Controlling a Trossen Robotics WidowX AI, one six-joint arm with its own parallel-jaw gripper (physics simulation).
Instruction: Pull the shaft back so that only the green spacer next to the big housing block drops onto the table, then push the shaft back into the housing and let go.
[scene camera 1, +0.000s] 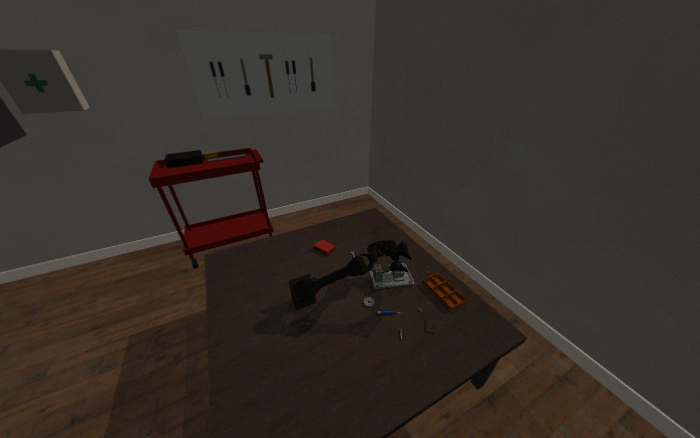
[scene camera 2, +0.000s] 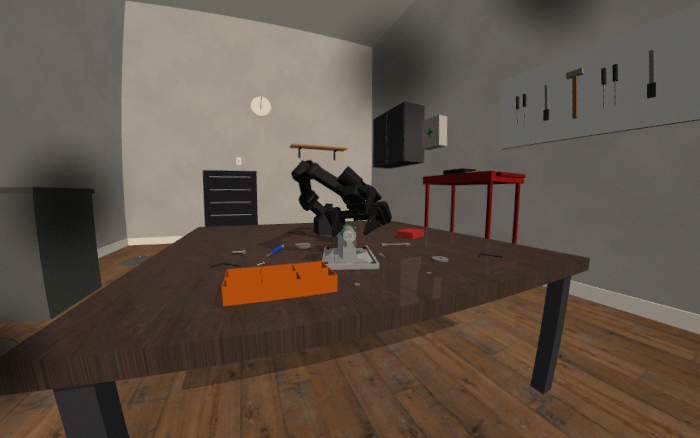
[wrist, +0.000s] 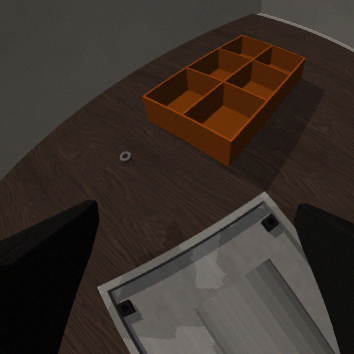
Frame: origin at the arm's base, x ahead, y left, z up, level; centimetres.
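Seen in the pictures: gripper, fingertip midpoint: (scene camera 1: 409, 265) (scene camera 2: 348, 235) (wrist: 202, 213); arm's base, origin of the base link: (scene camera 1: 300, 289) (scene camera 2: 321, 212).
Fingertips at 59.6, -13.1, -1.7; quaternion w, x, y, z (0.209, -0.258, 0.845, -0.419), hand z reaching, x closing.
Note:
Pixels of each thing's top centre, then the offset from my fingertips to it, as dx, dy, dz. "spot": a spot on its surface instead.
- round light-grey end, surface spot: (scene camera 2: 349, 235) spot: -2.7, +1.6, -0.6
- orange compartment box, middle of its top: (wrist: 238, 68) (scene camera 2: 279, 272) (scene camera 1: 443, 288) +7.9, -19.0, -5.1
- small ring, middle of its top: (wrist: 124, 155) (scene camera 2: 357, 284) +12.2, -3.5, -8.5
- blue screwdriver, middle of its top: (scene camera 2: 274, 248) (scene camera 1: 392, 311) -23.7, -15.4, -6.9
- grey disc, middle of its top: (scene camera 2: 302, 244) (scene camera 1: 368, 301) -30.1, -4.4, -7.7
- red block, middle of its top: (scene camera 2: 410, 230) (scene camera 1: 324, 245) -31.5, +46.5, -5.6
The fixture's pale base tray (scene camera 1: 384, 285) (scene camera 2: 356, 267) (wrist: 185, 245) lies on the table. A grey upright block (scene camera 2: 348, 252) rises from it in scene camera 2, with a round light-grey end (scene camera 2: 349, 235) at its top. A thin green edge (scene camera 2: 350, 225) shows just above that end; which spacer it belongs to I cannot tell. A grey stepped block (wrist: 250, 300) lies inside the tray in the wrist view. My gripper (scene camera 1: 402, 261) (scene camera 2: 351, 229) (wrist: 202, 213) is open and empty, its fingers apart on either side of the round end's top in scene camera 2. Shaft and spacers are mostly hidden.
An orange compartment box (scene camera 1: 452, 299) (scene camera 2: 281, 286) (wrist: 187, 131) stands beyond the tray. A small ring (scene camera 2: 357, 284) (wrist: 125, 156) lies near it. A blue screwdriver (scene camera 1: 387, 312) (scene camera 2: 277, 249), a grey disc (scene camera 1: 368, 302) (scene camera 2: 302, 245) and a red block (scene camera 1: 324, 246) (scene camera 2: 410, 233) lie around the fixture.

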